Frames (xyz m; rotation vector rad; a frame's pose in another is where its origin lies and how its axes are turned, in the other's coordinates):
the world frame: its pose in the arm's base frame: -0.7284 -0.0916 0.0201 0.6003 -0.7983 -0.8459
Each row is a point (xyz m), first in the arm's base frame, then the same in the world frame.
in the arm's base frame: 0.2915 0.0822 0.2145
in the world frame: 0.3504 0.6611 -0.7406
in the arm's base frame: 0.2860 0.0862 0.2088
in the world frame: 0.3426 0.6567 -0.7400
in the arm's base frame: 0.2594 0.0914 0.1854
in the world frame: 0.3186 0.6312 -0.7325
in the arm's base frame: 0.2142 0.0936 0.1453
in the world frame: 0.2833 0.5840 -0.7191
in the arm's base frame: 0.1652 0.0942 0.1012
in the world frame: 0.2461 0.5315 -0.7046
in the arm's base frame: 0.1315 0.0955 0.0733
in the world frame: 0.2208 0.4977 -0.6934
